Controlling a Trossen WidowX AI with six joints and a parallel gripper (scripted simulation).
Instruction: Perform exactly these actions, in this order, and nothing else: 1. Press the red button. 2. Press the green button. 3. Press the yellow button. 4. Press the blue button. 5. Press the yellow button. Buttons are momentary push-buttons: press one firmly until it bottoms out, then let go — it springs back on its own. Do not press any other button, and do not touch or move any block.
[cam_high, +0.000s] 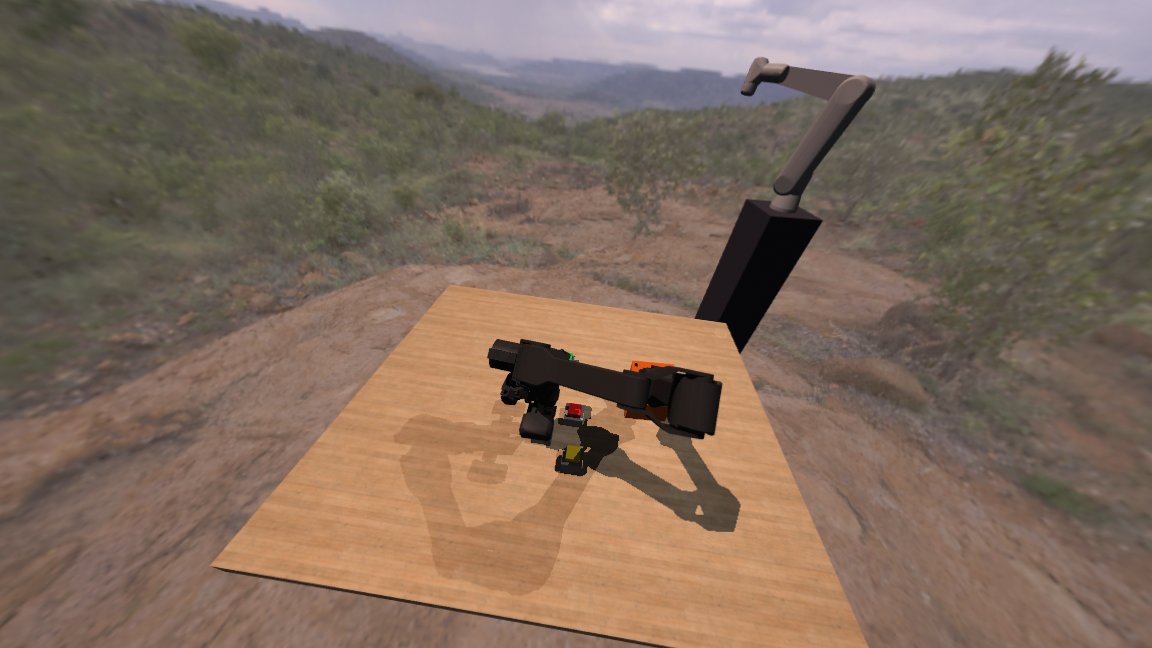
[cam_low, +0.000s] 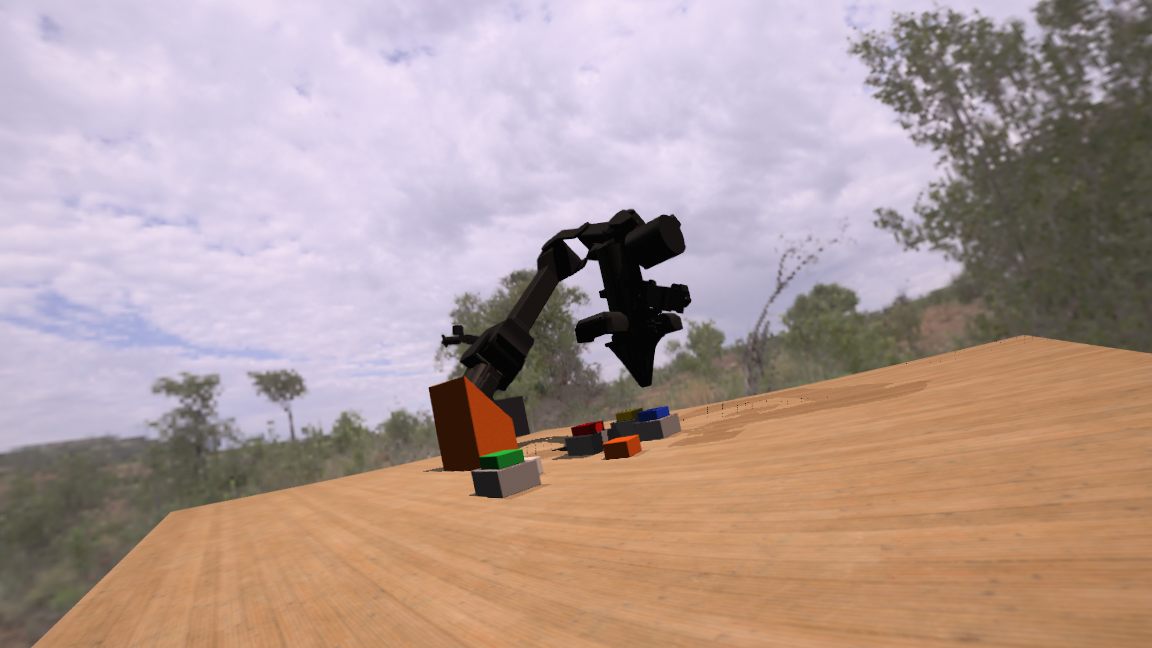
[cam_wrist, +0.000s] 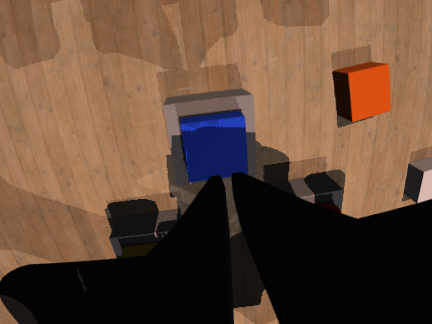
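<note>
My gripper tip is now 4 cm above the blue button. The rest, counted from my gripper tip: red button: 8 cm behind, 5 cm to the right, 4 cm below; yellow button: 7 cm behind, 6 cm to the left, 4 cm below; small orange block: 11 cm to the right, 6 cm below, 1 cm ahead.
</note>
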